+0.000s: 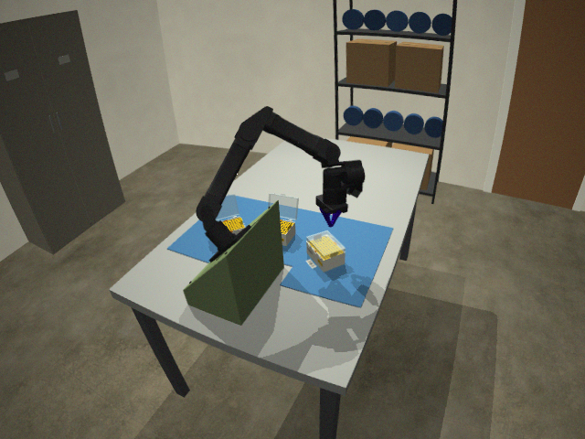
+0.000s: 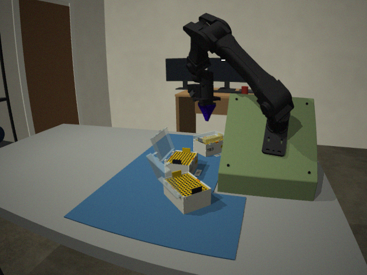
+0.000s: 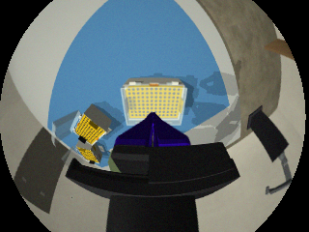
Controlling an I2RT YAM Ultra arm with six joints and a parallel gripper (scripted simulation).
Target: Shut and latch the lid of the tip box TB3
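The tip box lies 20 mm behind my hand, 10 mm to the left of it and 90 mm below it. Also, from my hand: lid: 80 mm ahead, 240 mm to the left, 40 mm below.
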